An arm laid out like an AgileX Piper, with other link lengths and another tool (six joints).
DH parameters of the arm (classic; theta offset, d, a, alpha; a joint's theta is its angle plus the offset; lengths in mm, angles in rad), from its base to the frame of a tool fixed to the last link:
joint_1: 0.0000 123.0 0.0 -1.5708
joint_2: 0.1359 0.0 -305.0 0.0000
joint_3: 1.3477 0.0 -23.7 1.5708
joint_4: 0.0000 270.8 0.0 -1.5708
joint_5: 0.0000 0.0 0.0 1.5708
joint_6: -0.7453 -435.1 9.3 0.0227
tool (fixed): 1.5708 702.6 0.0 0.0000
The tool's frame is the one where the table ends.
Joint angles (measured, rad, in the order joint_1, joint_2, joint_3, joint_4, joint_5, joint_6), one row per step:
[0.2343, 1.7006, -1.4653, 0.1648, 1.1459, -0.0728]
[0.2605, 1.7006, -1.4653, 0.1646, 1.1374, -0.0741]
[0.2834, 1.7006, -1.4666, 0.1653, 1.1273, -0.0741]
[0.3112, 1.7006, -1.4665, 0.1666, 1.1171, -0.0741]
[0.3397, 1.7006, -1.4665, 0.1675, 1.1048, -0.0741]
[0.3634, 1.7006, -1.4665, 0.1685, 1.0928, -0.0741]
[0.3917, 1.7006, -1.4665, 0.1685, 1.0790, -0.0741]
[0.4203, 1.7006, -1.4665, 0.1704, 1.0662, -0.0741]
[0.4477, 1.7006, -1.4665, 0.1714, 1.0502, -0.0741]
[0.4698, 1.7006, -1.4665, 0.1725, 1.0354, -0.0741]
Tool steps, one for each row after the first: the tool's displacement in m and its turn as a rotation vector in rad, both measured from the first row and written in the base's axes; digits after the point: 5 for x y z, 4 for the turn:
[-0.00115, 0.01114, 0.00066, 0.0014, -0.0085, 0.0261]
[-0.00148, 0.02132, 0.00195, 0.0048, -0.0193, 0.0472]
[-0.00319, 0.03358, 0.00279, 0.0087, -0.0285, 0.0732]
[-0.00483, 0.04618, 0.00386, 0.0131, -0.0399, 0.0995]
[-0.00608, 0.05686, 0.00494, 0.0177, -0.0508, 0.1210]
[-0.00798, 0.06934, 0.00621, 0.0223, -0.0636, 0.1470]
[-0.01075, 0.08228, 0.00747, 0.0288, -0.0748, 0.1731]
[-0.01284, 0.09480, 0.00907, 0.0356, -0.0891, 0.1976]
[-0.01442, 0.10515, 0.01061, 0.0423, -0.1022, 0.2170]

